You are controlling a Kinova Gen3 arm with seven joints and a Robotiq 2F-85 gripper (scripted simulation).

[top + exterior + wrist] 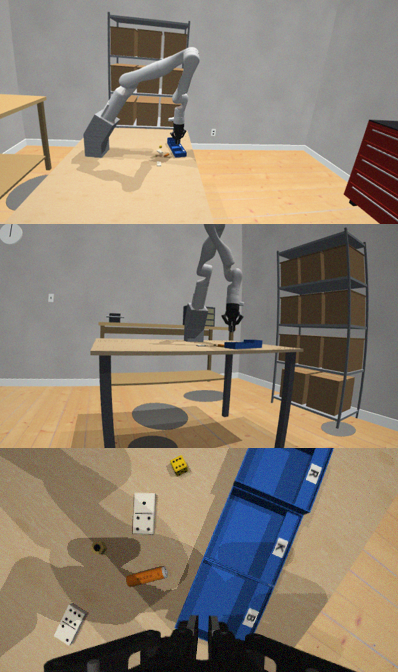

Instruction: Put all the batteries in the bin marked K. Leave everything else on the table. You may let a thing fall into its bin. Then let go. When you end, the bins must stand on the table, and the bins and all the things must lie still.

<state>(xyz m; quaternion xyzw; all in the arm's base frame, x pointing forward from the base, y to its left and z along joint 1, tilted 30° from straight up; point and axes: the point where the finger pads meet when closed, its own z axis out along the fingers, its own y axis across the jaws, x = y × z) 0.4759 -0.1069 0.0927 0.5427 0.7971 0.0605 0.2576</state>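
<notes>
My hand is 20 mm short of the blue bin, 90 mm to the right of it and 90 mm above it. From my hand the other things lie so: orange battery (80 mm behind, 10 mm to the left, 100 mm below); then round black-and-yellow thing (150 mm behind, 20 mm to the left, 100 mm below); then yellow die (90 mm behind, 150 mm to the left, 100 mm below).
</notes>
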